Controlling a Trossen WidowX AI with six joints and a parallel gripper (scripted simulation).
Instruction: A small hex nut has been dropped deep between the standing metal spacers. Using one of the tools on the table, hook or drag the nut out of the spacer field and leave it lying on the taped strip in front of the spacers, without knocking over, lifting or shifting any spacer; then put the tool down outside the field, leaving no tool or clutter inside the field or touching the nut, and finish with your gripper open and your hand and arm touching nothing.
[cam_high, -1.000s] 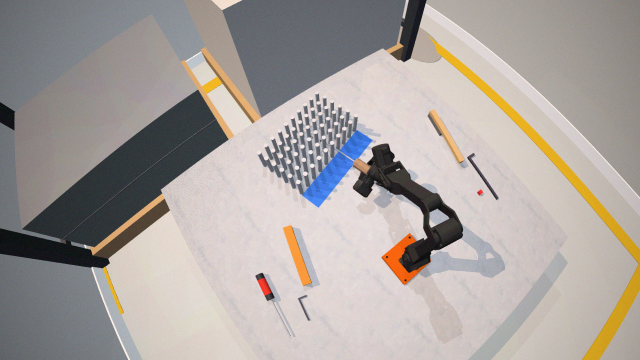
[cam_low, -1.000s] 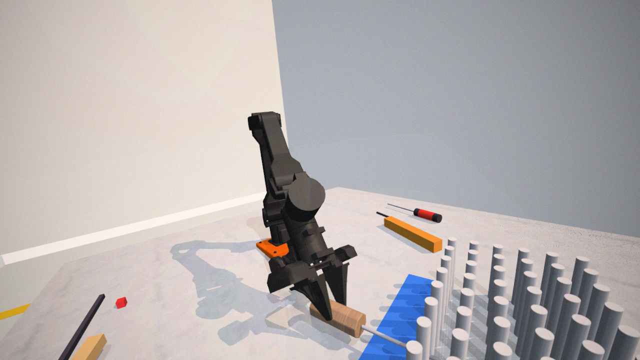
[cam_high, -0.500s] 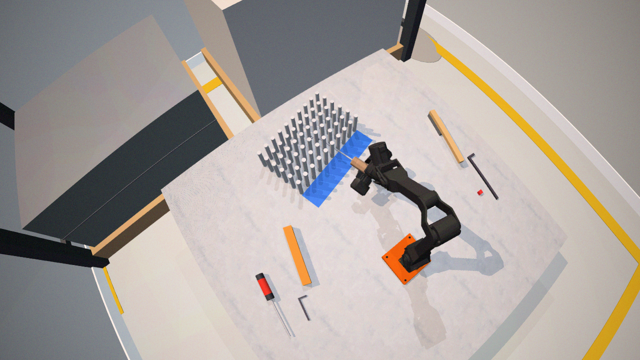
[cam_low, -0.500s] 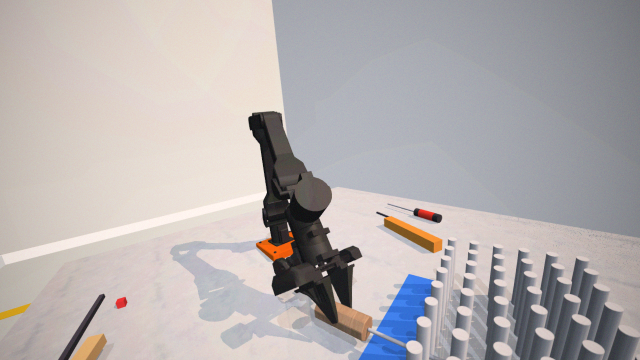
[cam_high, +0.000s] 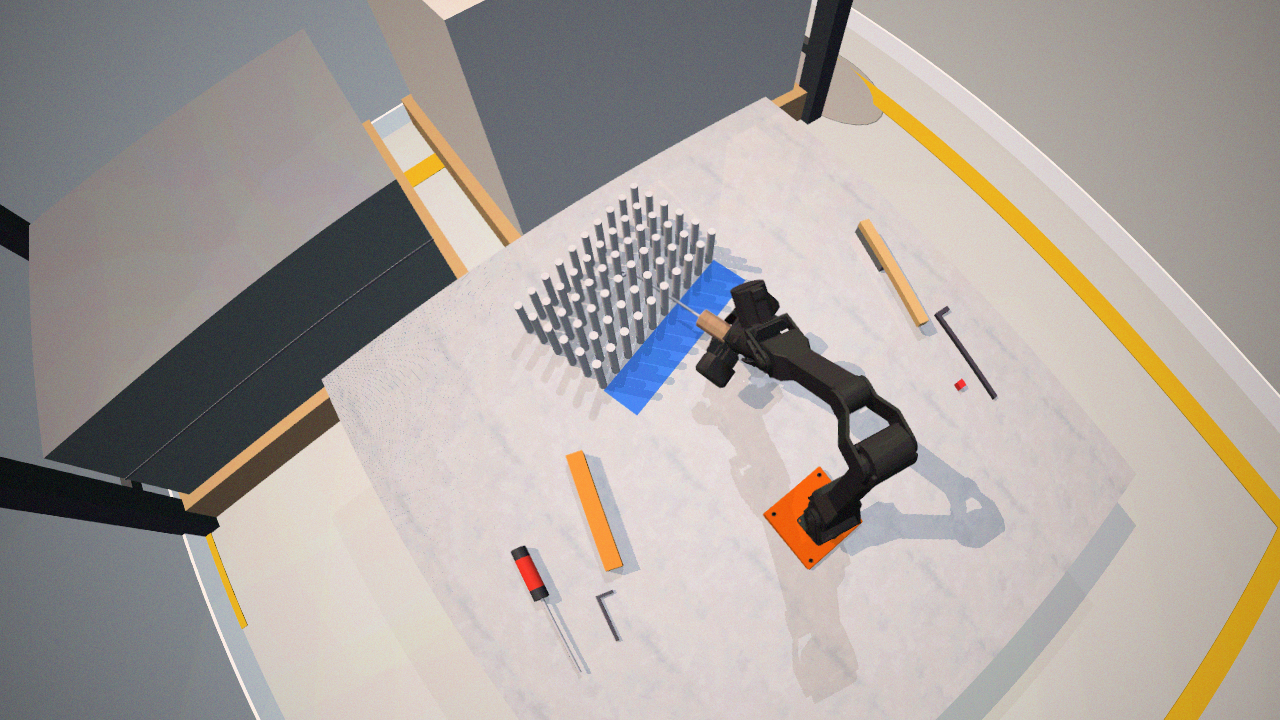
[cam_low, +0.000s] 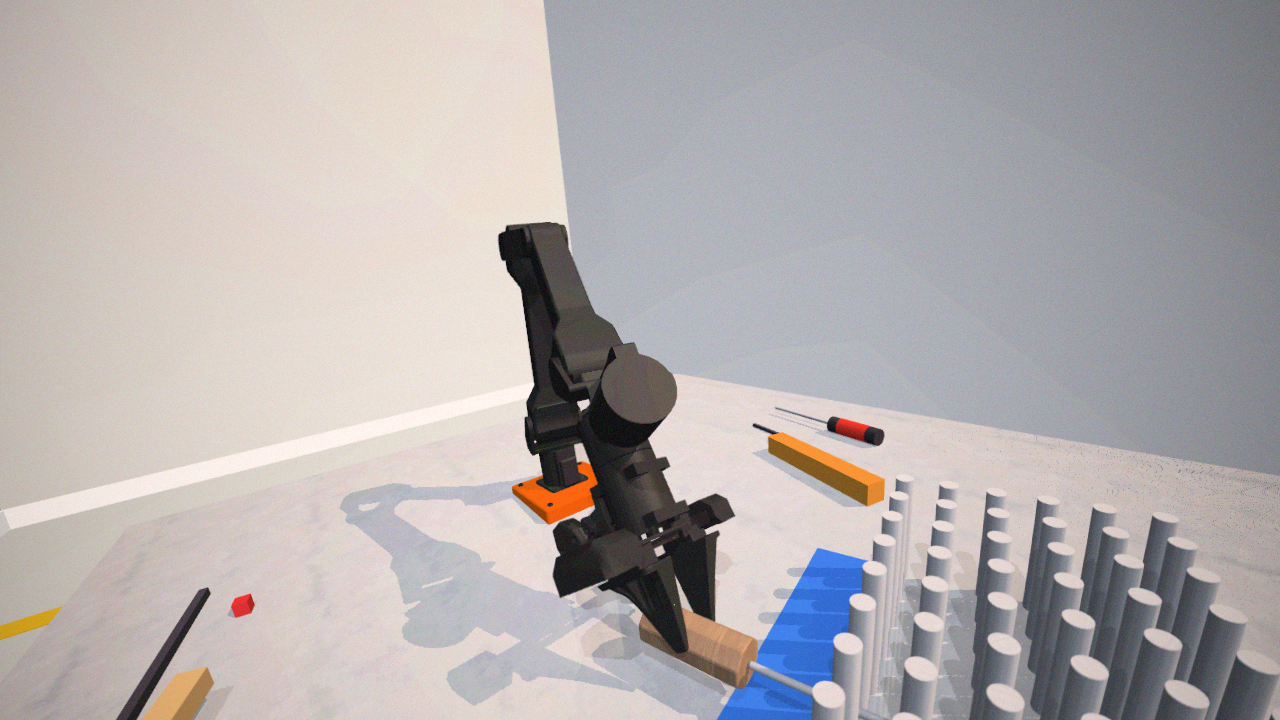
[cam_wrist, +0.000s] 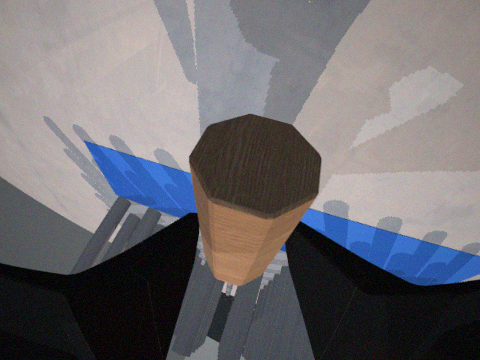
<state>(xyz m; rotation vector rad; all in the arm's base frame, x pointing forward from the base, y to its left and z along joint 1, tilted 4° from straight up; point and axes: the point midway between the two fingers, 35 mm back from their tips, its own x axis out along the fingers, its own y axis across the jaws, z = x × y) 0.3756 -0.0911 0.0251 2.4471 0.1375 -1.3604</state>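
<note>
The blue taped strip is 6 cm ahead of my gripper tip, 5 cm to the left of it and 4 cm below it. Round my gripper tip: orange bar 12 cm behind, 39 cm to the left, 2 cm below; wood-handled hook tool 10 cm ahead, 2 cm to the left, 1 cm below; red cube 40 cm behind, 33 cm to the right, 3 cm below.
</note>
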